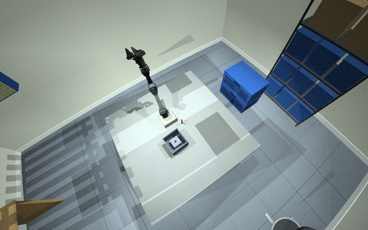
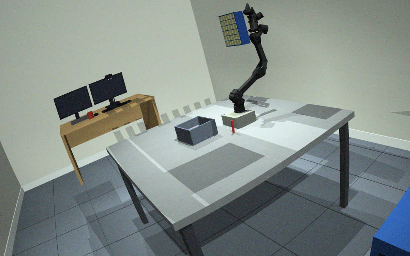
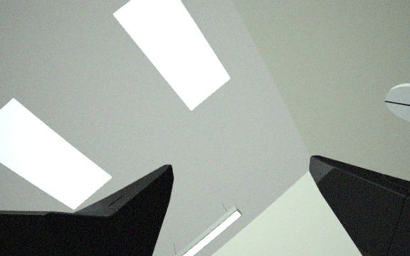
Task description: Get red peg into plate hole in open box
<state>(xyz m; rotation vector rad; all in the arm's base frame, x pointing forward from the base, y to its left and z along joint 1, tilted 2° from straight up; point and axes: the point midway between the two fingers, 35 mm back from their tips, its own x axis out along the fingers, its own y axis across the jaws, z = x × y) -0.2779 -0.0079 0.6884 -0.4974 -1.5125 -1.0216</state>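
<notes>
Right now the red peg is 740 mm below my gripper tip, 470 mm ahead of it and 150 mm to the left of it. Round my gripper tip: pale plate: 730 mm below, 630 mm ahead, 20 mm to the right; then grey box: 750 mm below, 630 mm ahead, 20 mm to the right.
</notes>
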